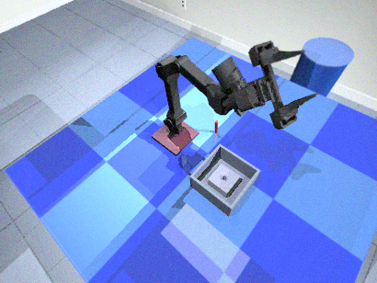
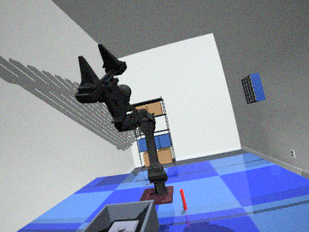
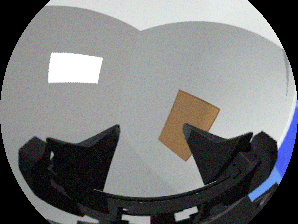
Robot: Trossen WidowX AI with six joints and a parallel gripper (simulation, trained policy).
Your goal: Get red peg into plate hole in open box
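Now: the red peg 53 cm below my gripper tip, 28 cm behind it and 13 cm to the left of it. The rest, counted from my gripper tip: pale plate 52 cm below, 10 cm behind, 6 cm to the right; box 54 cm below, 10 cm behind, 6 cm to the right.
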